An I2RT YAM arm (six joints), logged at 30 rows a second.
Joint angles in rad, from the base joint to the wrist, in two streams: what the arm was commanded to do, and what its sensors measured. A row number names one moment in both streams.
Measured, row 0:
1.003, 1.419, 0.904, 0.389, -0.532, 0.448
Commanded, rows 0 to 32:
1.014, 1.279, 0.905, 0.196, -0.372, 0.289
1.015, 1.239, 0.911, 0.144, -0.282, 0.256
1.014, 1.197, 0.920, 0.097, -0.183, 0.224
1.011, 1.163, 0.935, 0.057, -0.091, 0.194
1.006, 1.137, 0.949, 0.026, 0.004, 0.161
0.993, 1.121, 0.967, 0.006, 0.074, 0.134
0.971, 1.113, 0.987, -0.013, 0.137, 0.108
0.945, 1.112, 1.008, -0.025, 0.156, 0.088
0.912, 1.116, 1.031, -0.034, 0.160, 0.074
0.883, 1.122, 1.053, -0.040, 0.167, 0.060
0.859, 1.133, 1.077, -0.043, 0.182, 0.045
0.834, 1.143, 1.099, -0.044, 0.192, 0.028
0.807, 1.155, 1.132, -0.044, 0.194, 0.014
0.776, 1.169, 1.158, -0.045, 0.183, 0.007
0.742, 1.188, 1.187, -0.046, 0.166, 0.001
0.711, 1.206, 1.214, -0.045, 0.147, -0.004
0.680, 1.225, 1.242, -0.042, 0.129, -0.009
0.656, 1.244, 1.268, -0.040, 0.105, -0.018
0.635, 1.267, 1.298, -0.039, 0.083, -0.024
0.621, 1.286, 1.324, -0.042, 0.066, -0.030
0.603, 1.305, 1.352, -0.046, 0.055, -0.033
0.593, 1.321, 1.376, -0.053, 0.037, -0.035
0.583, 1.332, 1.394, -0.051, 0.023, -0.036
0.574, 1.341, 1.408, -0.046, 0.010, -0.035
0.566, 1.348, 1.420, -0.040, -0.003, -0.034
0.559, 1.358, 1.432, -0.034, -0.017, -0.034
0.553, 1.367, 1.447, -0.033, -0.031, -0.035
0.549, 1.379, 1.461, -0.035, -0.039, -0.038
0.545, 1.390, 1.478, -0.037, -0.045, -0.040
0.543, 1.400, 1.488, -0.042, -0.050, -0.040
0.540, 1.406, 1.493, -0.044, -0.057, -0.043
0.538, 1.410, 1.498, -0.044, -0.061, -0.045
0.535, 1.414, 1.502, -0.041, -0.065, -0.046
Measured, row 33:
0.548, 1.396, 1.454, -0.036, -0.023, -0.024
